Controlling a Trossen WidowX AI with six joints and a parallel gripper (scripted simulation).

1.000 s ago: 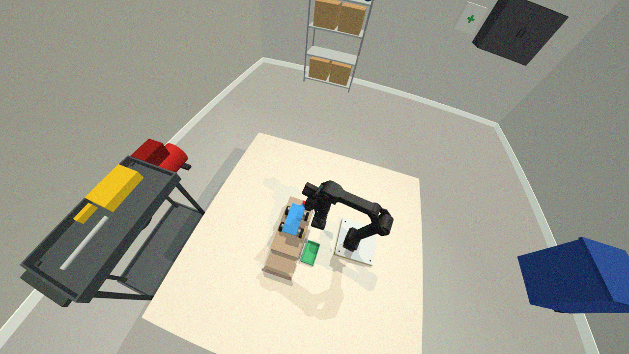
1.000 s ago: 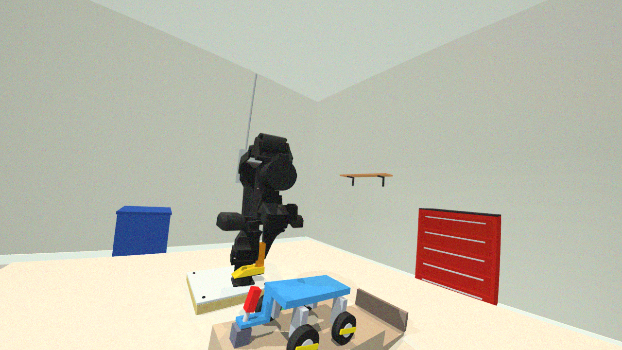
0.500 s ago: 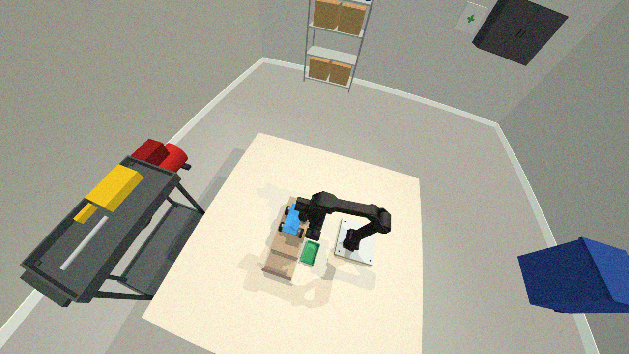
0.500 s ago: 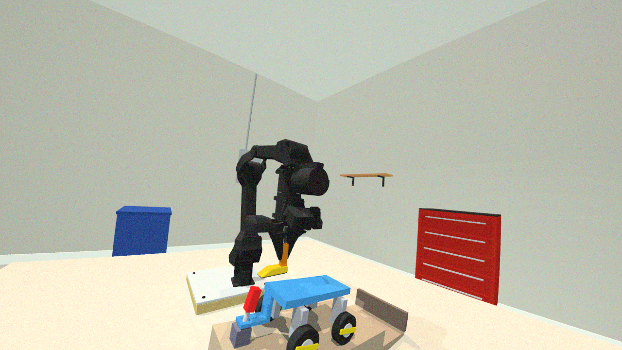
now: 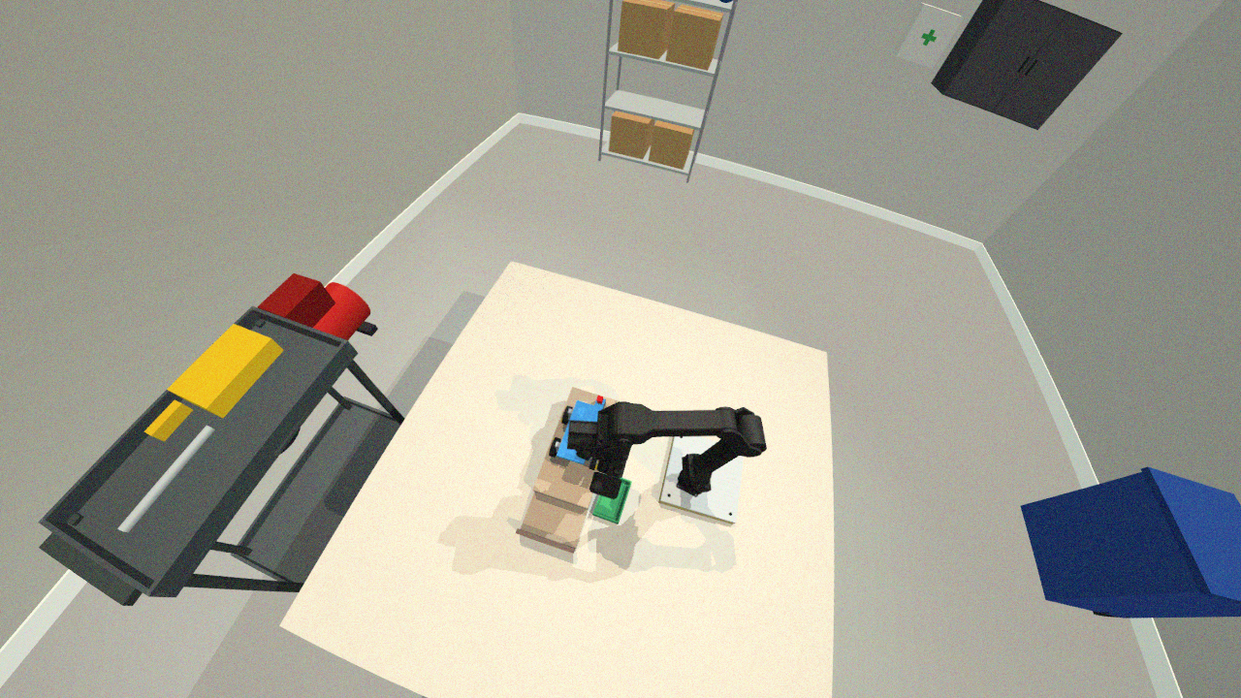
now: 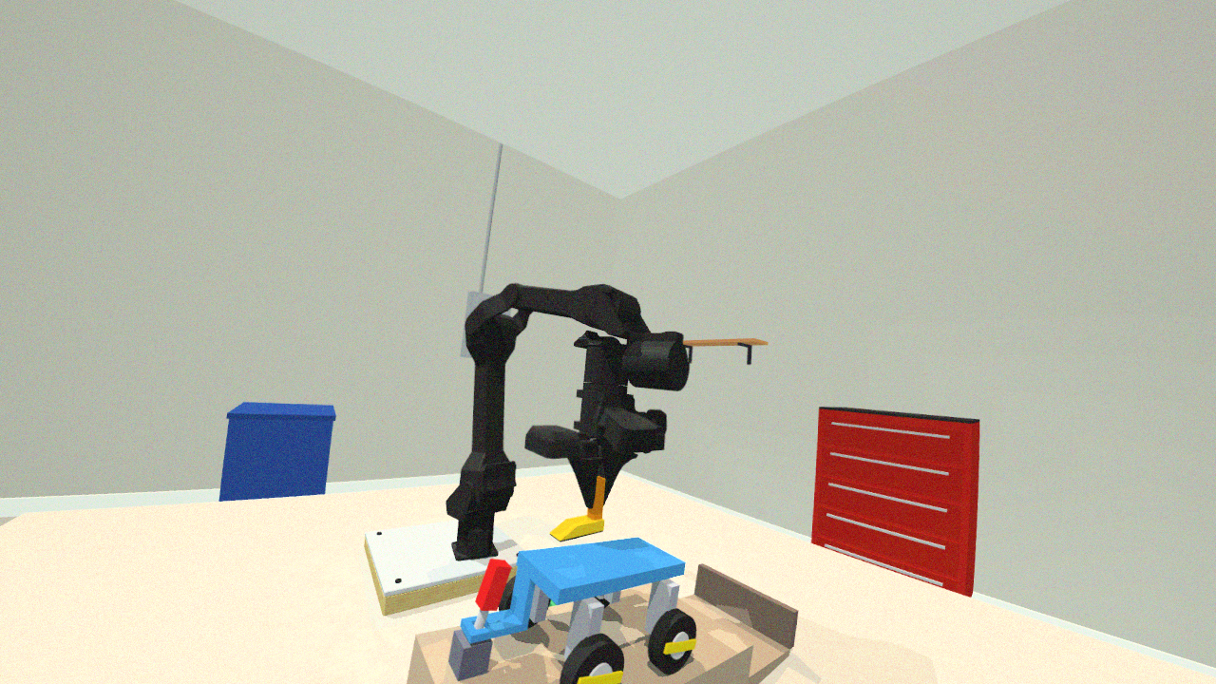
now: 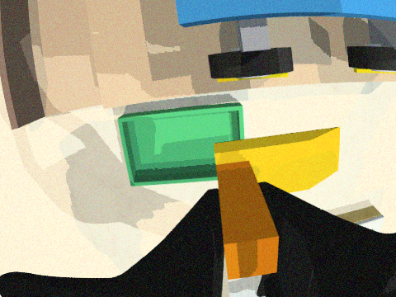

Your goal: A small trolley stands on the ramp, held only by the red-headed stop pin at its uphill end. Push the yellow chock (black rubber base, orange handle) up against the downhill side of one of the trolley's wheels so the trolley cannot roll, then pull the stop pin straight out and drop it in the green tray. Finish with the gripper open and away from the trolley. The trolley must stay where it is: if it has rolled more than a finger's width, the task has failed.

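Right now my gripper tip is 16 cm to the left of the red-headed stop pin, 11 cm short of it and 3 cm above it. Round my gripper tip: wooden ramp (12 cm below, 11 cm ahead, 4 cm to the right); then blue-topped trolley (11 cm ahead, 5 cm to the right, 5 cm below); then yellow chock (2 cm to the right, 1 cm below, 1 cm ahead).
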